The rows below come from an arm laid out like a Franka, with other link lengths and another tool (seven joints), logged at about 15 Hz.
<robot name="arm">
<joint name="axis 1" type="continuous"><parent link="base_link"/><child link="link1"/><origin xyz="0 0 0.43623" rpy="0 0 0"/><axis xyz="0 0 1"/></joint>
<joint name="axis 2" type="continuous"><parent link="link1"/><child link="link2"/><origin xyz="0 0 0" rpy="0 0 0"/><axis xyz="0 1 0"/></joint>
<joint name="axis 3" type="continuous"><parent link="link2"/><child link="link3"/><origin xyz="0 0 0.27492" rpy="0 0 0"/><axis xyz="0 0 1"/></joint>
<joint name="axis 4" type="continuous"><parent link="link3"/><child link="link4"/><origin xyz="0.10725 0 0" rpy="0 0 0"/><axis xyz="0 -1 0"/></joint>
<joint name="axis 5" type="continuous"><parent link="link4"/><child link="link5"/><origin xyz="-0.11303 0 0.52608" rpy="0 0 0"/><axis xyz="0 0 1"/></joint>
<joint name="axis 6" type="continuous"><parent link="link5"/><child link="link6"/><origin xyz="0 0 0" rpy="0 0 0"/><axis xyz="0 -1 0"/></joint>
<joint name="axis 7" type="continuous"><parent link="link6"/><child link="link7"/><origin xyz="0.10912 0 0" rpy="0 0 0"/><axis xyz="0 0 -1"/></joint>
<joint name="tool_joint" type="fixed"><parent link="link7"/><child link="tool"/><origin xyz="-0.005 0.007 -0.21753" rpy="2.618 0 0.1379"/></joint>
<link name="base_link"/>
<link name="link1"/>
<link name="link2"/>
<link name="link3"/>
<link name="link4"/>
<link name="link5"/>
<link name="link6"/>
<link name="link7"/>
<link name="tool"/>
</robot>
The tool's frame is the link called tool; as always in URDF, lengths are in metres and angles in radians. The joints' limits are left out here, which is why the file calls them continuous.
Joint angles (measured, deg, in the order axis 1, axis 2, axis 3, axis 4, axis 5, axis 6, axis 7), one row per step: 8.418 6.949 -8.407 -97.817 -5.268 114.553 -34.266; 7.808 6.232 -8.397 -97.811 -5.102 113.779 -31.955; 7.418 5.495 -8.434 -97.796 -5.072 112.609 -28.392; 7.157 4.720 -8.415 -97.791 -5.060 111.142 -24.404; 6.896 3.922 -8.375 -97.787 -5.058 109.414 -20.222; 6.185 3.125 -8.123 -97.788 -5.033 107.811 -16.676; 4.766 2.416 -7.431 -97.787 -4.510 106.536 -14.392; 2.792 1.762 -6.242 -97.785 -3.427 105.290 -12.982; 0.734 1.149 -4.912 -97.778 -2.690 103.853 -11.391; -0.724 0.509 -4.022 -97.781 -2.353 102.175 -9.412
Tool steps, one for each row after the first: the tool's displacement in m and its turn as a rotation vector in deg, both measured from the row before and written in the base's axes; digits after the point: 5 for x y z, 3 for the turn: -0.00321 -0.00805 0.00822 0.645 -0.178 -2.987; -0.00458 -0.00584 0.00768 0.706 0.067 -4.048; -0.00570 -0.00327 0.00736 0.733 0.296 -4.310; -0.00674 -0.00301 0.00705 0.702 0.518 -4.510; -0.00664 -0.00624 0.00723 0.596 0.466 -4.118; -0.00578 -0.00836 0.00665 0.903 0.338 -3.196; -0.00581 -0.00724 0.00593 1.347 0.425 -2.460; -0.00654 -0.00723 0.00515 1.003 0.669 -2.508; -0.00752 -0.00602 0.00500 0.610 0.910 -2.665
